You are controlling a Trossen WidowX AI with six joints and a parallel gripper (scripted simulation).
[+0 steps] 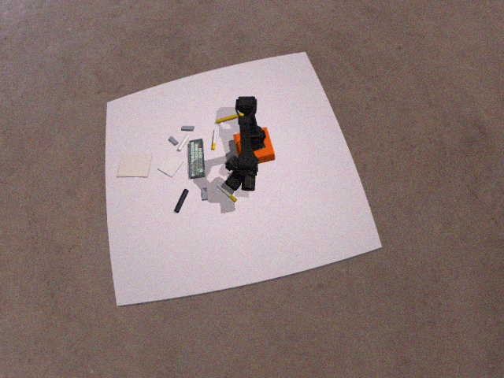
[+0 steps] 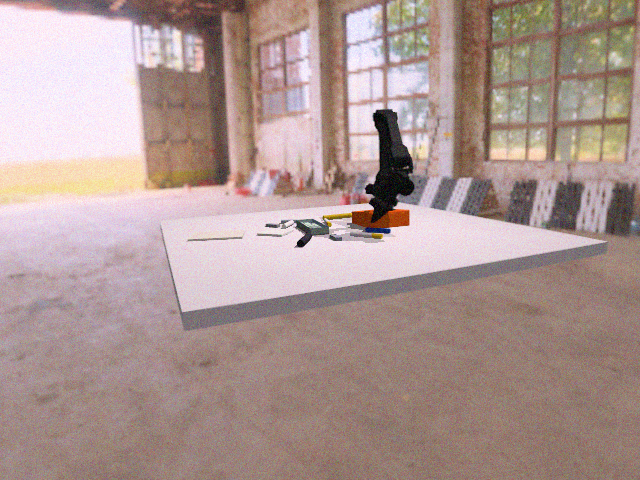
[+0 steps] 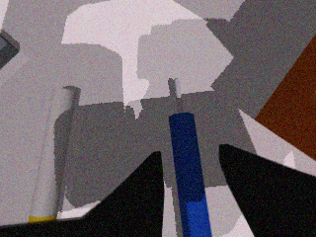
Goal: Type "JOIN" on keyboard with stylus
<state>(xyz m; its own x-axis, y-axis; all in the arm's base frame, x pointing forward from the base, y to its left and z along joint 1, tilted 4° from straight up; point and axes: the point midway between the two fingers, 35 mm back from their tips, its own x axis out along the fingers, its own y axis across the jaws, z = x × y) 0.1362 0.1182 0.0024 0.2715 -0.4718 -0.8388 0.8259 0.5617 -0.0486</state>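
The blue stylus is 10 mm ahead of my gripper tip, 10 mm to the right of it and 30 mm below it. The rest, counted from my gripper tip: yellow stick 90 mm behind, 350 mm to the right, 30 mm below; then grey block 180 mm ahead, 10 mm to the left, 30 mm below; then black cylinder 290 mm ahead, 30 mm below.
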